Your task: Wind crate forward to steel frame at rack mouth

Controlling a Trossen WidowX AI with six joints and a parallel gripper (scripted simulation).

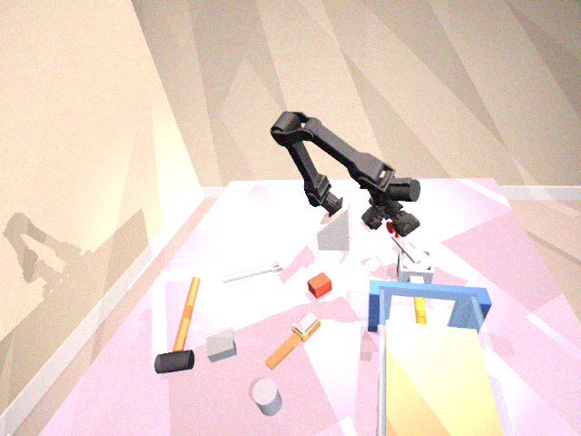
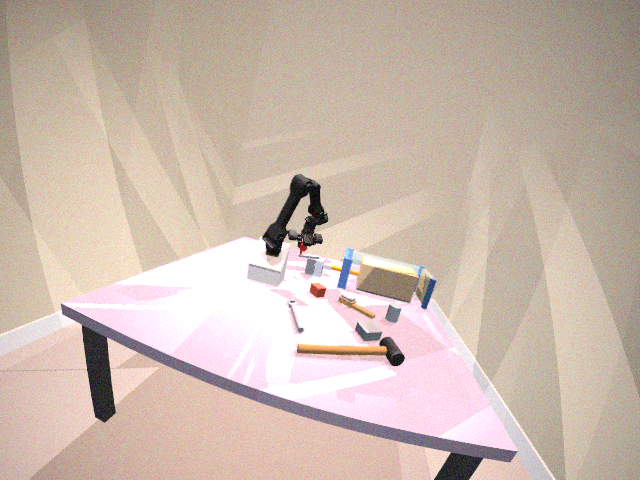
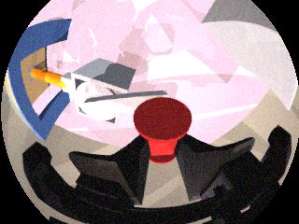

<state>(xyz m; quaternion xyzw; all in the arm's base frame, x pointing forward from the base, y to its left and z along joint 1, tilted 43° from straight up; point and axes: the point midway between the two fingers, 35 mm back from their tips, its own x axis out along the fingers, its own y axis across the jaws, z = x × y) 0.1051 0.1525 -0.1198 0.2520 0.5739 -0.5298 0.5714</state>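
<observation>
Right now the crank handle is 40 mm ahead of my gripper tip and 30 mm below it. The rest, counted from my gripper tip: grey winch (100 mm below, 80 mm ahead, 30 mm to the left); frame (250 mm ahead, 30 mm below, 20 mm to the left); red knob (10 mm to the right, 10 mm ahead).
</observation>
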